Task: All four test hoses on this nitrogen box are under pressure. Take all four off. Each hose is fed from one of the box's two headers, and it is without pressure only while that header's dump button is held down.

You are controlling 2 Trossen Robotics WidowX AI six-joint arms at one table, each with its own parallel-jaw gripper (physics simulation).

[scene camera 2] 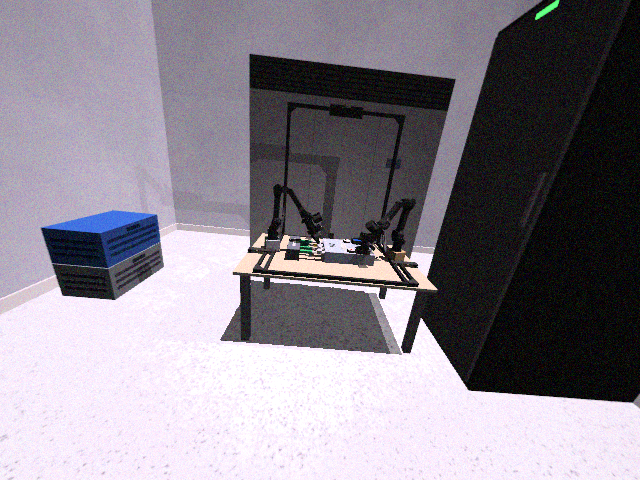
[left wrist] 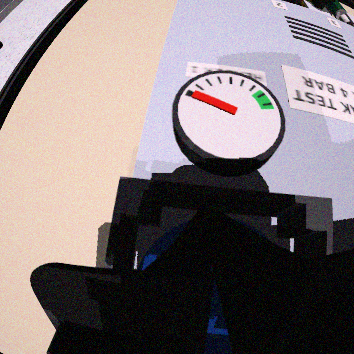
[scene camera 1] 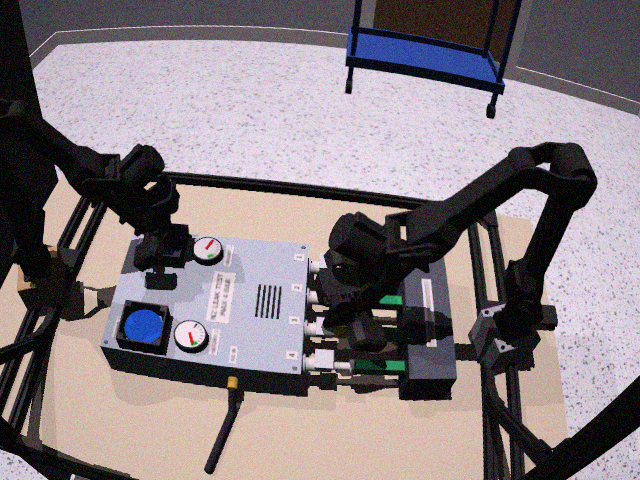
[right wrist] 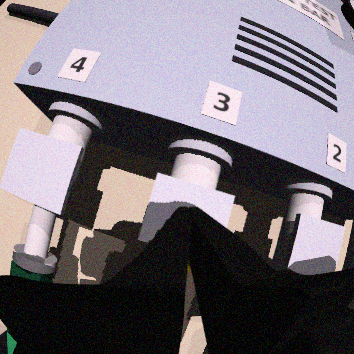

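Pixels of known places: left gripper, fingertip midpoint: (left wrist: 206, 218); right gripper, fingertip midpoint: (scene camera 2: 318, 243) (left wrist: 318, 7) (scene camera 1: 325, 326) (right wrist: 186, 216); left arm's base, origin of the base link: (scene camera 2: 396, 250) (scene camera 1: 37, 267); right arm's base, origin of the base link: (scene camera 2: 272, 238) (scene camera 1: 511, 324).
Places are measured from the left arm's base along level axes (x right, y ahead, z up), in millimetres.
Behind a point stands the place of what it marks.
Note:
The grey nitrogen box (scene camera 1: 261, 286) @[x 162, y 442, z -4 mm] (scene camera 2: 339, 248) @[x 125, y 424, z -4 mm] (left wrist: 246, 42) @[x 106, y 434, z -4 mm] (right wrist: 168, 63) @[x 268, y 451, z -4 mm] lies on the table. My left gripper (scene camera 1: 161, 278) (scene camera 2: 366, 244) @[x 35, y 323, z -1 mm] (left wrist: 206, 218) @[x 35, y 323, z -1 mm] is shut with nothing in it, and its tips rest on the far dump button (left wrist: 150, 260) @[x 6, y 311, z -3 mm] beside the upper gauge (scene camera 1: 208, 250) @[x 67, y 369, z 11 mm] (left wrist: 228, 119) @[x 58, y 362, z 11 mm], whose red needle points away from the green mark. My right gripper (scene camera 1: 330, 320) @[x 267, y 520, z -12 mm] (scene camera 2: 315, 229) (right wrist: 186, 216) @[x 267, y 520, z -12 mm] is shut and empty, its tips at port 3's white coupling (right wrist: 191, 194) @[x 264, y 511, z -13 mm]. Couplings 4 (scene camera 1: 323, 359) @[x 332, y 492, z -7 mm] (right wrist: 38, 168) @[x 330, y 495, z -7 mm] and 2 (right wrist: 314, 239) @[x 205, y 542, z -7 mm] sit in their ports. Green hoses (scene camera 1: 390, 300) @[x 248, y 653, z -19 mm] (scene camera 1: 370, 366) @[x 364, y 564, z -19 mm] run to a dark manifold block (scene camera 1: 428, 367) @[x 409, y 649, z -4 mm].
The second blue dump button (scene camera 1: 143, 327) @[x 205, y 216, z 12 mm] and the lower gauge (scene camera 1: 190, 335) @[x 241, y 294, z 13 mm] sit at the box's near left. A black supply hose (scene camera 1: 223, 433) @[x 394, y 298, z -70 mm] leaves the box front. Black frame rails (scene camera 1: 294, 188) @[x -126, y 604, z -65 mm] ring the table. A blue cart (scene camera 1: 423, 57) stands behind, and a black cabinet (scene camera 2: 509, 214) stands beside the table.

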